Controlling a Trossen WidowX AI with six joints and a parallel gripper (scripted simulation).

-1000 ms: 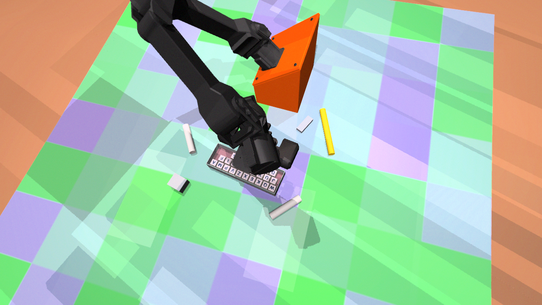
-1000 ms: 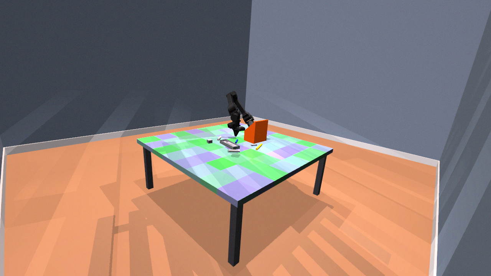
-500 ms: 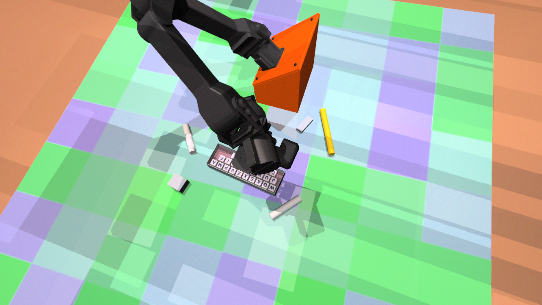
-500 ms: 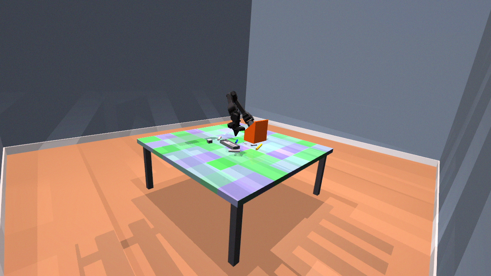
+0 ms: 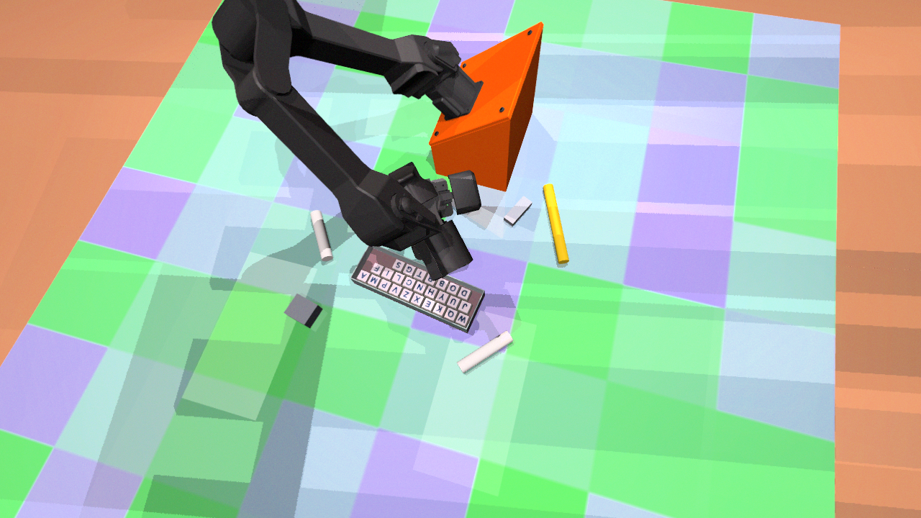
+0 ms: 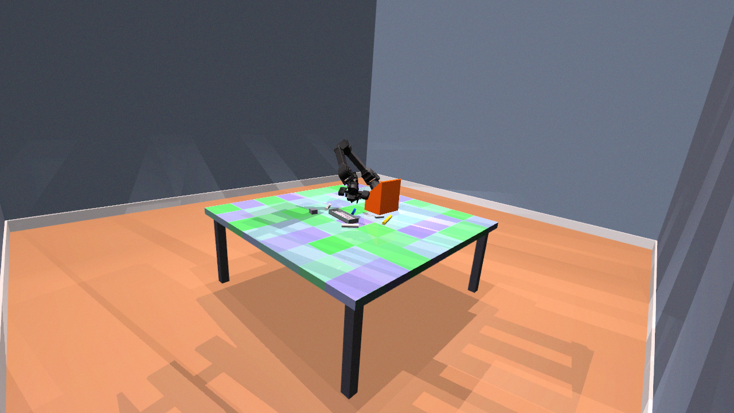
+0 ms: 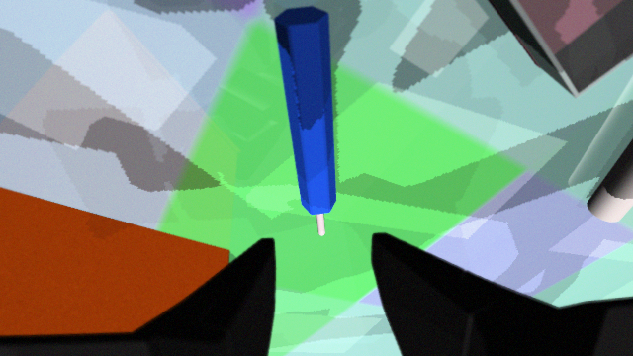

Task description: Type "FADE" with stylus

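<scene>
The blue stylus is 2 cm behind my gripper tip, 2 cm to the right of it and 6 cm below it. Also, from my gripper tip: grey cube (23 cm ahead, 12 cm to the right, 5 cm below); then yellow rod (8 cm behind, 22 cm to the left, 5 cm below).
</scene>
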